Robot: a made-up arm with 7 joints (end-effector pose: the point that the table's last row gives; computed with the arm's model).
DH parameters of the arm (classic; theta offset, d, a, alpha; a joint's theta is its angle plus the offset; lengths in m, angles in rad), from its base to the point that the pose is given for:
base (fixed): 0 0 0 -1.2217
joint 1: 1.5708 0 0 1.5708
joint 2: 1.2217 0 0 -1.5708
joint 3: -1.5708 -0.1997 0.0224 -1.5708
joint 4: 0 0 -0.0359 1.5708
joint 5: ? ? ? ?
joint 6: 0 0 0 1.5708
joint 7: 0 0 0 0
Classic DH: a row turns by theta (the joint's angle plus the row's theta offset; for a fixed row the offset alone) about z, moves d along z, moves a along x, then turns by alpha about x.
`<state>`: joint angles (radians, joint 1 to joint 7).
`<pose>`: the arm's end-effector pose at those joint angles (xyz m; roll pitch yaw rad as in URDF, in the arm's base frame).
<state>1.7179 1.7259 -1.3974 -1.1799 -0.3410 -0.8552 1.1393</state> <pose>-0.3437 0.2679 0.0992 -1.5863 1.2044 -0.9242</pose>
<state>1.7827 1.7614 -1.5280 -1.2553 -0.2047 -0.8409 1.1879</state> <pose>-0.3358 0.2386 0.1501 -1.9024 1.4232 -1.1579</pose>
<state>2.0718 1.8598 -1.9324 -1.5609 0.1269 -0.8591 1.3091</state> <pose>-0.2194 0.1218 0.3090 1.7633 0.8620 2.8039</pose>
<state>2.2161 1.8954 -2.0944 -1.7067 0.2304 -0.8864 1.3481</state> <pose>-0.1294 0.0748 0.3448 1.6693 0.4795 2.8266</pose>
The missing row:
joint 5: 0 -0.2967 0 -1.5708
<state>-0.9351 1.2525 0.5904 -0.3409 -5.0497 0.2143 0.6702</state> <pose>0.2571 0.4249 0.0492 -1.7352 0.1661 2.3556</pose>
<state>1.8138 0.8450 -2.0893 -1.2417 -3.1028 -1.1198 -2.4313</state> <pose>-0.3635 -0.1437 0.2020 -2.0529 0.4149 -2.0757</pose>
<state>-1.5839 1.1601 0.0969 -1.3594 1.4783 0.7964 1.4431</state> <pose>0.1792 0.1168 0.3681 -2.2238 -0.1640 0.9764</pose>
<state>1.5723 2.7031 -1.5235 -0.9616 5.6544 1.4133 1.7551</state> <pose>0.1079 0.4320 0.1448 -0.4611 1.0610 -3.1301</pose>
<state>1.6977 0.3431 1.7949 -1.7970 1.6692 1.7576 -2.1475</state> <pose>-0.1597 0.2604 0.1927 0.2090 0.3153 -0.7668</pose>
